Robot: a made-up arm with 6 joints.
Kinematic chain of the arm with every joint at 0, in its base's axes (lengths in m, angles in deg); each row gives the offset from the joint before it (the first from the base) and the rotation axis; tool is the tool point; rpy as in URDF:
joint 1: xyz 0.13 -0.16 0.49 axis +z
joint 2: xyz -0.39 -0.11 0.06 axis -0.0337 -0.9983 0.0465
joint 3: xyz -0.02 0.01 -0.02 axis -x
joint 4: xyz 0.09 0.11 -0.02 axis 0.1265 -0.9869 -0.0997
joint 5: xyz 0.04 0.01 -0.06 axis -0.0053 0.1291 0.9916
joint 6: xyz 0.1 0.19 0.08 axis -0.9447 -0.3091 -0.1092
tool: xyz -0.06 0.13 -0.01 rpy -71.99 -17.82 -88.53
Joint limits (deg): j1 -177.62..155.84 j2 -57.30..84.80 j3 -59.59..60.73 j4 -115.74..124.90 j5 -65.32..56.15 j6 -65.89..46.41
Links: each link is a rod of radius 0.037 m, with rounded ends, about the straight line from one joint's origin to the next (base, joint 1, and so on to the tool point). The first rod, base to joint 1, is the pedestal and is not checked.
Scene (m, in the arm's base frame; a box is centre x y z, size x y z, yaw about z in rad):
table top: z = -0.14
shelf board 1: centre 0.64 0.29 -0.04 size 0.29 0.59 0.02 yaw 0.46
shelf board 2: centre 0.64 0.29 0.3 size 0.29 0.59 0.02 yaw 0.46
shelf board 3: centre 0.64 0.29 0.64 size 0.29 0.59 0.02 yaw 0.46
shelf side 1: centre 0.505 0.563 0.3 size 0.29 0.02 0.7 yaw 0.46
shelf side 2: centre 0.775 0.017 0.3 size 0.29 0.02 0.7 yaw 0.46
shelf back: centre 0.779 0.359 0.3 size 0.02 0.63 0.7 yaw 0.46
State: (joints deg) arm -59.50 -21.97 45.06 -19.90 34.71 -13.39
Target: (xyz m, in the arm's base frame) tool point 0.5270 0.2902 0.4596
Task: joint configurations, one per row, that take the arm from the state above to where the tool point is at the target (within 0.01 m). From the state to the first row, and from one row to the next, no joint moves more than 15 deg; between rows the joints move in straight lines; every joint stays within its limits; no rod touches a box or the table.
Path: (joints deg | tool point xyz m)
1: -71.22 -26.90 42.13 -19.50 36.98 -12.66 | 0.1827 0.4113 0.3441
2: -82.94 -31.84 39.20 -19.11 39.26 -11.93 | 0.3049 0.4021 0.3822
3: -94.66 -36.77 36.27 -18.71 41.53 -11.20 | 0.4226 0.3609 0.4210
4: -106.38 -41.70 33.34 -18.31 43.81 -10.48 | 0.5270 0.2902 0.4596

